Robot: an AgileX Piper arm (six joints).
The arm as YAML. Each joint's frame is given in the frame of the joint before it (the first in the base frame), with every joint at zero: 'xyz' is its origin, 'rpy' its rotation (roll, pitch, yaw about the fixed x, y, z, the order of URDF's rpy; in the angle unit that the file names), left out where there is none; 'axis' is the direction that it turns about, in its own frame. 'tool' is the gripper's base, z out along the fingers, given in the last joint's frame.
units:
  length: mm
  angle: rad
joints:
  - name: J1
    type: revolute
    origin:
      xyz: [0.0, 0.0, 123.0]
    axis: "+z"
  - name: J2
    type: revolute
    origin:
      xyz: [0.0, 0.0, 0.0]
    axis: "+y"
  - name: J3
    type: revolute
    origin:
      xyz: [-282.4, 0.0, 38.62]
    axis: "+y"
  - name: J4
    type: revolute
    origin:
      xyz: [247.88, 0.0, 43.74]
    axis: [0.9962, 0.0, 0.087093]
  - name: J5
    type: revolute
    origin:
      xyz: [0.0, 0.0, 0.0]
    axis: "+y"
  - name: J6
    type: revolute
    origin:
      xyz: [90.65, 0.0, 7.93]
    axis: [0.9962, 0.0, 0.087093]
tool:
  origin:
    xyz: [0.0, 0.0, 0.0]
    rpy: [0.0, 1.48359, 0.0]
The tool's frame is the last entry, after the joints.
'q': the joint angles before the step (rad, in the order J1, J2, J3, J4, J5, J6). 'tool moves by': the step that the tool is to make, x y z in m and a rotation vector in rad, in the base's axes. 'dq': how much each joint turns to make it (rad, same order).
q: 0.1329 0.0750 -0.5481 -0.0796 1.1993 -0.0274
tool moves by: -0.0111 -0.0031 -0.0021 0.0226 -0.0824 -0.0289
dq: 0.0002 -0.0805 0.0075 -0.0193 -0.0089 0.0338
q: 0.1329 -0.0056 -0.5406 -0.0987 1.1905 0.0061
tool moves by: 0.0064 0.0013 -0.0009 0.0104 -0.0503 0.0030
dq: -0.0004 -0.0001 0.0255 0.0019 -0.0763 0.0074
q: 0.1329 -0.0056 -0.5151 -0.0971 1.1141 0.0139
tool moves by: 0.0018 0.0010 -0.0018 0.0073 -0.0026 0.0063
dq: 0.0006 0.0001 0.0105 0.0087 -0.0142 0.0006
